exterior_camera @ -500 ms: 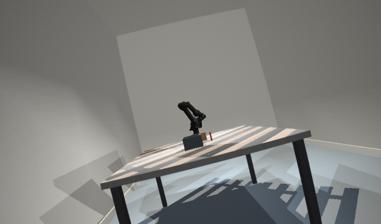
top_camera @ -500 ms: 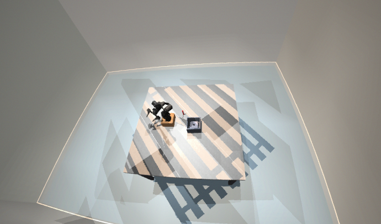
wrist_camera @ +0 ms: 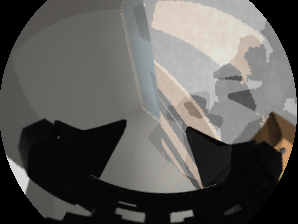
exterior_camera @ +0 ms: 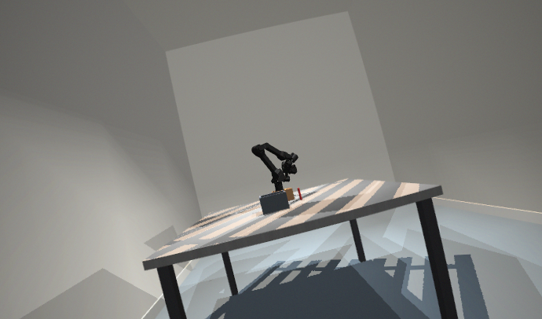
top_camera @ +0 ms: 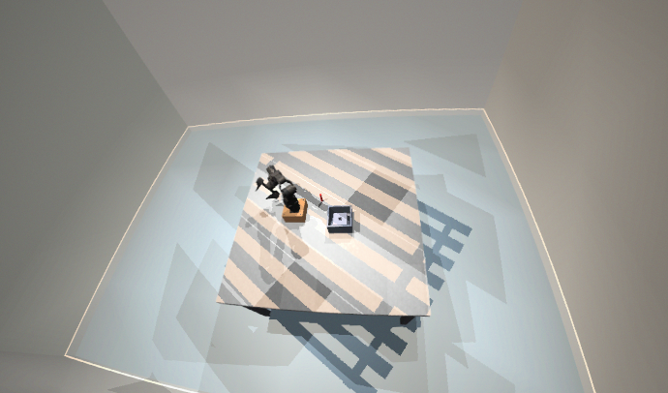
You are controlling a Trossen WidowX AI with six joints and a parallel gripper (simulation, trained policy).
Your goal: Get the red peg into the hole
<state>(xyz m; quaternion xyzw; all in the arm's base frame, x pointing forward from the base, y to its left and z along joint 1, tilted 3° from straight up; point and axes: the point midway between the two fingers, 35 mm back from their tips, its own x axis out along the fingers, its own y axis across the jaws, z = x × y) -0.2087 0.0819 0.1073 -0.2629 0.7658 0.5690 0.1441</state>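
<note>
Right now the red peg is 410 mm ahead of my gripper tip, 40 mm to the left of it and 120 mm below it. Round my gripper tip: pale plate 550 mm ahead, 150 mm to the right, 120 mm below; dark box 550 mm ahead, 150 mm to the right, 130 mm below.
</note>
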